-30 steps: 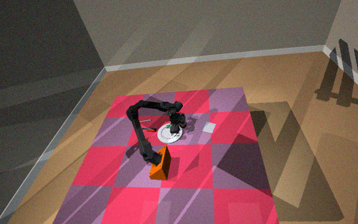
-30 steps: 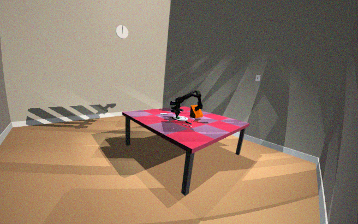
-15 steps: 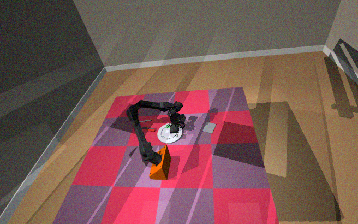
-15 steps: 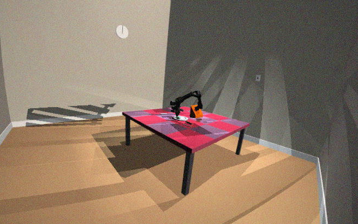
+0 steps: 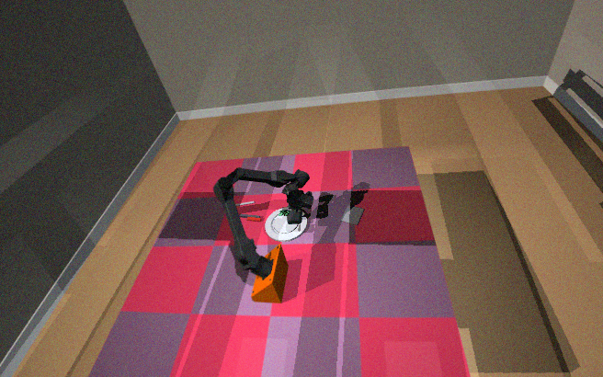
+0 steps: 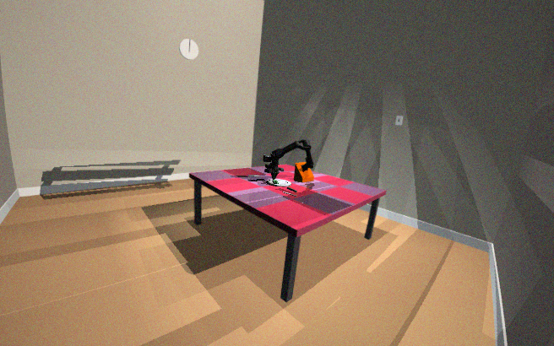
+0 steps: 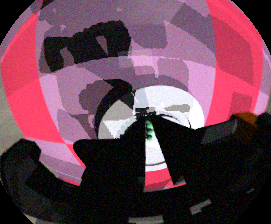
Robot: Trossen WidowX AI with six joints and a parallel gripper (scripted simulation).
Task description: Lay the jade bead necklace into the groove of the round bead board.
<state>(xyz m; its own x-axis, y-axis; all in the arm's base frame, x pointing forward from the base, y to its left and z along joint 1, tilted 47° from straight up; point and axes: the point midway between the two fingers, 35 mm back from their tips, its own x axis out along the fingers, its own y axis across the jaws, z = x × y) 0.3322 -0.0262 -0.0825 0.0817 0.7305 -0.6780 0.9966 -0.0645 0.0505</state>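
Right now my gripper tip is 1 cm past the round white bead board, 6 cm to the right of it and 1 cm above it. The rest, counted from my gripper tip: red-handled tool: 3 cm ahead, 24 cm to the left, 1 cm below; flat grey pad: 2 cm ahead, 25 cm to the right, 2 cm below; thin white rod: 14 cm ahead, 31 cm to the left, 2 cm below.
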